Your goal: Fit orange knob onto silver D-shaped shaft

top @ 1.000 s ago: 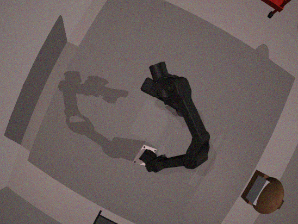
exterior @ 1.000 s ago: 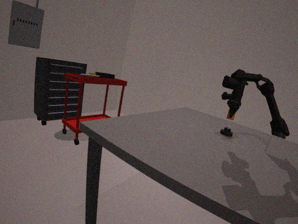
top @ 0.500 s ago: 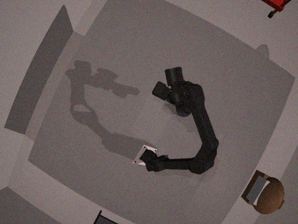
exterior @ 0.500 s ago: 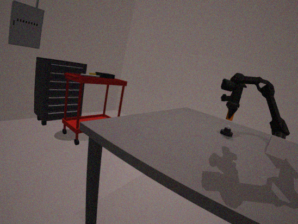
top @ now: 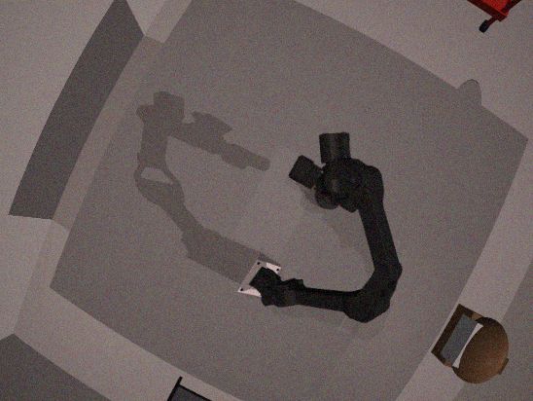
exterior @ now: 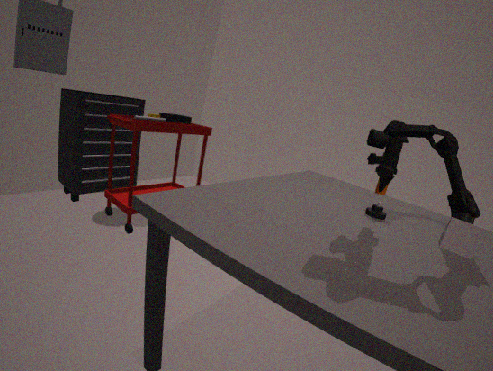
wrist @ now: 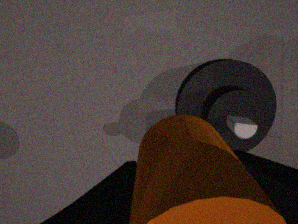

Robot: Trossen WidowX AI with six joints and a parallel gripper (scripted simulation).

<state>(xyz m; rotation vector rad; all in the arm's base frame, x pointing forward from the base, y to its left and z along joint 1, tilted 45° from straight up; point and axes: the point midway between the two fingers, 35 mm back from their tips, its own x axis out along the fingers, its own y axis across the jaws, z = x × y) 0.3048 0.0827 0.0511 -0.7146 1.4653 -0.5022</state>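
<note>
Right now the dark round pedestal is 5 cm to the right of my gripper tip and 8 cm below it. From my gripper tip the other things lie so: orange knob 3 cm above.
</note>
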